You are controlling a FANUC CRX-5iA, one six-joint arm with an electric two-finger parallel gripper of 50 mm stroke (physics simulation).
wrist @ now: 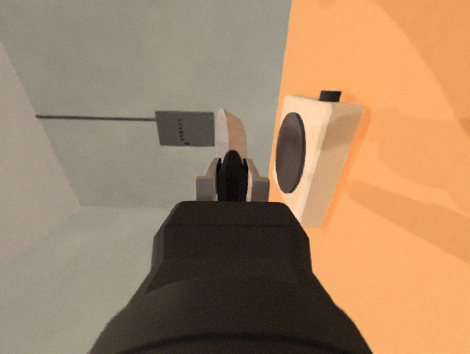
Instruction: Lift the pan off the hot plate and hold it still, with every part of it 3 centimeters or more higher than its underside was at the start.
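Frame: origin at the arm's base, x right, y back, z down, level; centimetres.
Seen in the pictures: gripper, fingertip midpoint: (232, 169).
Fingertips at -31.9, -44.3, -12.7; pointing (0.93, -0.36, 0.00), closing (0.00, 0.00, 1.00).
Offsets run from my fingertips to a thing's top centre, as dx, dy, dz. "*": to the spot under its first point. Level surfaces: height alone.
The pan (236, 134) shows in the wrist view just above the centre, edge-on, with a light body and a black handle @[+2.6, -2.0, -1.1] (232, 177) that points back toward the gripper. My gripper (232, 169) is shut on the pan's handle, one finger on each side of it. The hot plate @[+21.2, -9.9, +12.6] (327, 165), a cream box with a dark round disc @[* +17.8, -8.3, +12.6] (291, 152) and a black knob @[+17.4, +3.0, +14.7] (330, 96), stands on the orange surface to the right. A visible gap separates the pan from the disc. The gripper's dark body hides part of the lower view.
The orange table top @[dz +19.7] (400, 210) fills the right side. A grey wall lies to the left, with a dark grey panel (186, 128) and a thin dark line (95, 118) running left from it. A paler surface (20, 175) shows at the far left edge.
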